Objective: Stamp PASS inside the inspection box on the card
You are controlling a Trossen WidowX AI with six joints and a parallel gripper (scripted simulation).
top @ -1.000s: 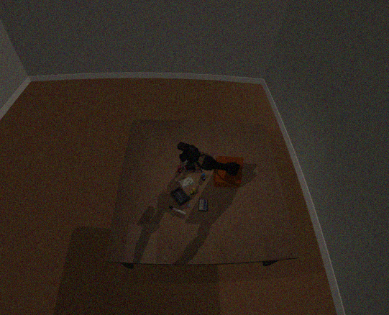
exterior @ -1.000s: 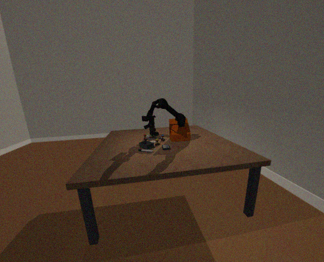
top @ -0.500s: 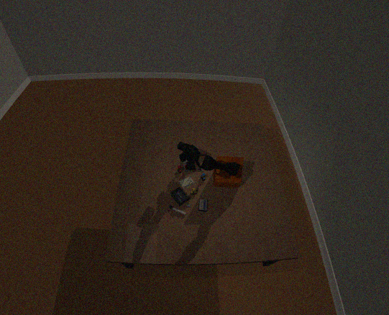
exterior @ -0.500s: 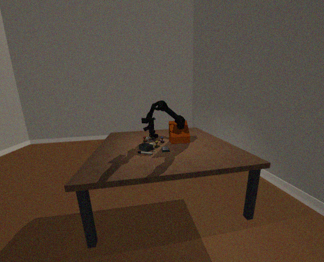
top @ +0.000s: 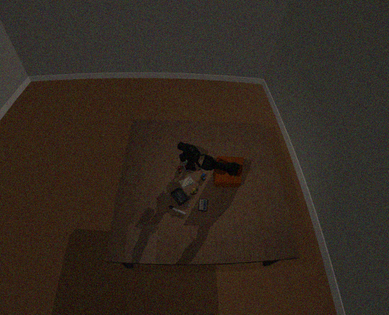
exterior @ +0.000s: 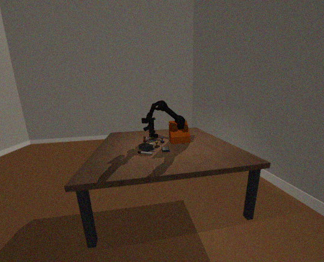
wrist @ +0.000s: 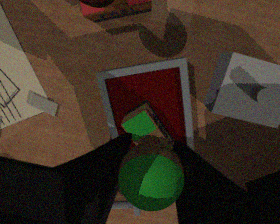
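My gripper tip is now right at the green-knobbed stamp. The rest, counted from my gripper tip: small grey bolt: 9 cm behind, 3 cm below, 1 cm to the left; red ink pad: 3 cm below; red-knobbed stamp: 8 cm ahead, 3 cm to the left, 2 cm below.
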